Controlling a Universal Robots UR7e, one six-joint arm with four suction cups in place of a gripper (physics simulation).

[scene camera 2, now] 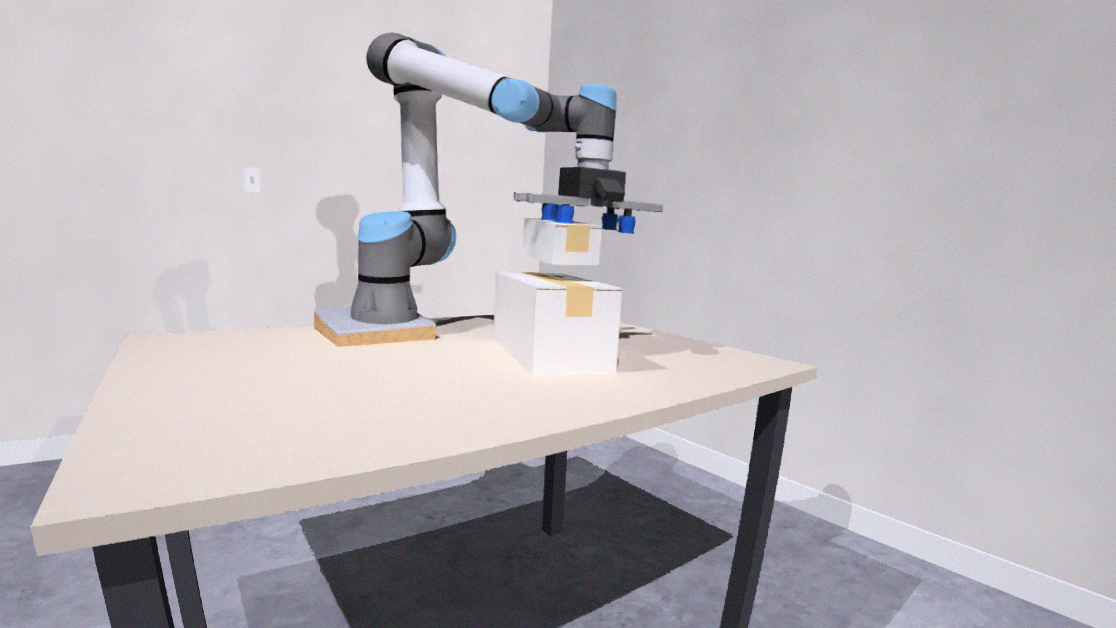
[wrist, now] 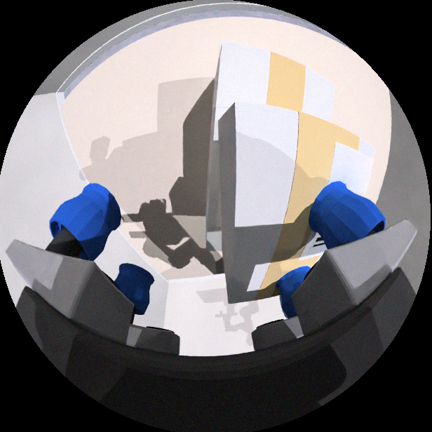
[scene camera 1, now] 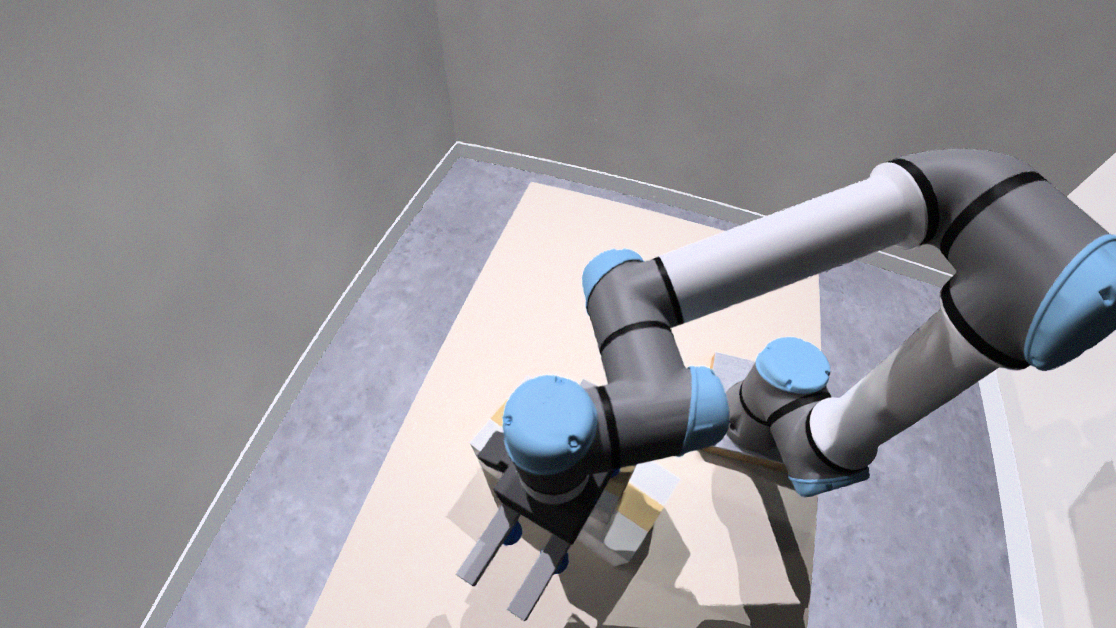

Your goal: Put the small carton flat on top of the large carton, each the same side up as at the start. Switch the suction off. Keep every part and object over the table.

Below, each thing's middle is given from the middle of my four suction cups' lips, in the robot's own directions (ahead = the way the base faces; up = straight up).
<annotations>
The small white carton (scene camera 2: 579, 243) is 6 cm to the right of my suction cup, 4 cm below it and 1 cm behind it. From my suction cup the other things lie so: large white carton (scene camera 2: 552, 324) (20 cm below, 8 cm to the right).
</annotations>
